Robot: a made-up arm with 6 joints.
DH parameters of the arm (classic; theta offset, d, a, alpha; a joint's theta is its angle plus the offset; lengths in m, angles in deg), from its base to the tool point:
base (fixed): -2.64 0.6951 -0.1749 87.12
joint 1: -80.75 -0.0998 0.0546 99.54
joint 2: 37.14 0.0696 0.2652 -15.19
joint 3: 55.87 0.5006 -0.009 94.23
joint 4: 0 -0.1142 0.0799 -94.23
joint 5: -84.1 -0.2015 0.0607 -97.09
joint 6: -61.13 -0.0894 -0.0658 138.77
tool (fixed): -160.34 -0.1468 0 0
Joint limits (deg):
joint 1: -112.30..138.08
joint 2: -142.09..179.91
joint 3: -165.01..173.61
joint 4: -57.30..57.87
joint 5: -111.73..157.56
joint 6: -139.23..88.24
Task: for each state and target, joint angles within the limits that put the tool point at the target. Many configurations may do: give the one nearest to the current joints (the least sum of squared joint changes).
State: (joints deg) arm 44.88 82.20 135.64 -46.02 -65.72 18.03
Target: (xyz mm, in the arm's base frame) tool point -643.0 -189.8 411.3
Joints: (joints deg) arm 60.91 90.54 135.36 -54.39 -66.81 13.87
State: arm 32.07 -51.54 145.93 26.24 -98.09 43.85
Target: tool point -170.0 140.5 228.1
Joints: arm 26.95 -30.28 156.39 -1.73 -99.19 33.67
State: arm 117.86 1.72 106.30 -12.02 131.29 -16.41
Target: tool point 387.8 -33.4 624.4
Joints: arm 112.37 11.40 123.53 -44.45 145.45 -14.27
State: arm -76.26 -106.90 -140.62 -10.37 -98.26 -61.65
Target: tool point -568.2 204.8 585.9
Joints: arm -43.16 -85.36 -97.06 -12.92 -68.41 -26.35
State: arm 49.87 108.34 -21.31 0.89 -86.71 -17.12
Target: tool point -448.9 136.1 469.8
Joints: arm 38.21 111.13 -18.51 -14.69 -82.14 -35.77
